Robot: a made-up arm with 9 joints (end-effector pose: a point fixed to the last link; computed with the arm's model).
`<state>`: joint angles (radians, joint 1 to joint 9).
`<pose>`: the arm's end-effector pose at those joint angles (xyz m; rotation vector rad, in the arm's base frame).
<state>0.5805 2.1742 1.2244 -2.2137 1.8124 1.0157 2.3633 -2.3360 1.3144</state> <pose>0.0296 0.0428 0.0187 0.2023 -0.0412 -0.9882</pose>
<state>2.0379 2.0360 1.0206 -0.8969 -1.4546 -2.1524 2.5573 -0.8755 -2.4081</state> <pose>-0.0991 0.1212 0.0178 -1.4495 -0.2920 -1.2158</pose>
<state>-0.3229 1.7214 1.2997 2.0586 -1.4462 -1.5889 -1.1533 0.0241 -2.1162</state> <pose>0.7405 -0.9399 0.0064 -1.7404 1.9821 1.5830</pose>
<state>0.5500 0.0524 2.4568 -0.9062 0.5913 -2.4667 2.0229 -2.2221 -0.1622</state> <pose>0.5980 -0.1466 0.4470 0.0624 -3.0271 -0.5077</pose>
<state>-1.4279 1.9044 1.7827 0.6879 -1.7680 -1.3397 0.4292 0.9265 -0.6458</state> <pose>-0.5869 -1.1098 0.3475 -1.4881 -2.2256 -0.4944</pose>
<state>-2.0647 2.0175 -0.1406 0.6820 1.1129 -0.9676 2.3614 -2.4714 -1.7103</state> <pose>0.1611 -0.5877 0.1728 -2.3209 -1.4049 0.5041</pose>
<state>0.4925 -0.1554 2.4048 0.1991 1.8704 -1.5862 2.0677 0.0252 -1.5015</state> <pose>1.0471 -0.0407 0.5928 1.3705 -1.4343 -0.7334</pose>
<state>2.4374 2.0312 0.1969 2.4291 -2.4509 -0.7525 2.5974 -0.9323 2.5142</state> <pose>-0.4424 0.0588 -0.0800 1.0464 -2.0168 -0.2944</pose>
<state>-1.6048 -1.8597 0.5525 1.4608 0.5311 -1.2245 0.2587 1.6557 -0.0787</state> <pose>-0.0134 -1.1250 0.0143 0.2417 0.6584 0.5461</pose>
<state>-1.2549 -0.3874 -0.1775 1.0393 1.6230 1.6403 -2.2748 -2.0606 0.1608</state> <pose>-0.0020 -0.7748 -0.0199 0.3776 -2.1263 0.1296</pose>
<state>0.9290 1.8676 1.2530 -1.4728 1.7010 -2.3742 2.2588 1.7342 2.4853</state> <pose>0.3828 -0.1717 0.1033 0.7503 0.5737 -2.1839</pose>
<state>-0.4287 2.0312 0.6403 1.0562 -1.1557 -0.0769 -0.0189 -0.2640 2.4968</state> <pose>0.4864 -0.7851 -0.2197 -2.2345 0.4516 -1.4468</pose>
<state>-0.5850 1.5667 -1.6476 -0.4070 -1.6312 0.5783 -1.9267 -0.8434 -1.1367</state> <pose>0.6382 0.2386 0.0097 2.4077 0.2470 -1.7690</pose>
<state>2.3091 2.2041 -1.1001 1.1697 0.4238 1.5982 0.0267 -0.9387 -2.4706</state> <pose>-0.2820 0.8774 -0.4663 -0.8280 -1.7223 1.9395</pose>
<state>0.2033 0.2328 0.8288 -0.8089 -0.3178 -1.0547 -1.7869 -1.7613 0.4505</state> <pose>0.2538 -0.0611 0.1783 1.2643 0.6360 -1.7049</pose>
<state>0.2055 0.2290 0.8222 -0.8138 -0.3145 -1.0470 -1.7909 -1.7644 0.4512</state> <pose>0.2524 -0.0572 0.1797 1.2696 0.6311 -1.7134</pose>
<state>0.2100 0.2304 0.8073 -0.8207 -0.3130 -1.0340 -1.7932 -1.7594 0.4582</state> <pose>0.2516 -0.0538 0.1770 1.2882 0.6184 -1.7182</pose>
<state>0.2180 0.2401 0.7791 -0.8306 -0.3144 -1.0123 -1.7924 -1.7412 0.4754</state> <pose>0.2520 -0.0513 0.1679 1.3283 0.5928 -1.7172</pose>
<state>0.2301 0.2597 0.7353 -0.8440 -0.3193 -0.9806 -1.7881 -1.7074 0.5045</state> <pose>0.2540 -0.0499 0.1513 1.3936 0.5528 -1.7096</pose>
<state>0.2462 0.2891 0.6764 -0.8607 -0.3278 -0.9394 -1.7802 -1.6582 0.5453</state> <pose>0.2582 -0.0491 0.1281 1.4835 0.4989 -1.6960</pose>
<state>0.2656 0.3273 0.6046 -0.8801 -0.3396 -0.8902 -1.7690 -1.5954 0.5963</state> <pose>0.2646 -0.0486 0.0997 1.5944 0.4335 -1.6783</pose>
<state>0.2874 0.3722 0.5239 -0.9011 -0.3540 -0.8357 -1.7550 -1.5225 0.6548</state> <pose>0.2728 -0.0479 0.0684 1.7195 0.3603 -1.6590</pose>
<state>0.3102 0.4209 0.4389 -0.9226 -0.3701 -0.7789 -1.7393 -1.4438 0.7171</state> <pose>0.2818 -0.0466 0.0365 1.8506 0.2830 -1.6404</pose>
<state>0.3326 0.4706 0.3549 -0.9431 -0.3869 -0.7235 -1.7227 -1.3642 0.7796</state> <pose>0.2905 -0.0447 0.0059 1.9790 0.2058 -1.6242</pose>
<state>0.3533 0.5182 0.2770 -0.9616 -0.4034 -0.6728 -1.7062 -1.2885 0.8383</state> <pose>0.2978 -0.0424 -0.0218 2.0961 0.1328 -1.6111</pose>
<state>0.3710 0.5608 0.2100 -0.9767 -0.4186 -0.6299 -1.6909 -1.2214 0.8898</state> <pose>0.3033 -0.0401 -0.0455 2.1953 0.0686 -1.6010</pose>
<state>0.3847 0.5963 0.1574 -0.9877 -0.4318 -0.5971 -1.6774 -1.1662 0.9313</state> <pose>0.3071 -0.0385 -0.0644 2.2720 0.0164 -1.5924</pose>
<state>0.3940 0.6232 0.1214 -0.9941 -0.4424 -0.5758 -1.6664 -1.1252 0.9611</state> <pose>0.3098 -0.0379 -0.0781 2.3244 -0.0205 -1.5838</pose>
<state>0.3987 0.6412 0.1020 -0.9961 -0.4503 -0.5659 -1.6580 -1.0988 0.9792</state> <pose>0.3119 -0.0388 -0.0868 2.3535 -0.0420 -1.5747</pose>
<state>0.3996 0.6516 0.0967 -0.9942 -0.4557 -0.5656 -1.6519 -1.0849 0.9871</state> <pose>0.3139 -0.0411 -0.0913 2.3635 -0.0495 -1.5644</pose>
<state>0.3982 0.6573 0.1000 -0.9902 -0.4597 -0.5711 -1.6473 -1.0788 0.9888</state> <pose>0.3159 -0.0442 -0.0933 2.3617 -0.0485 -1.5537</pose>
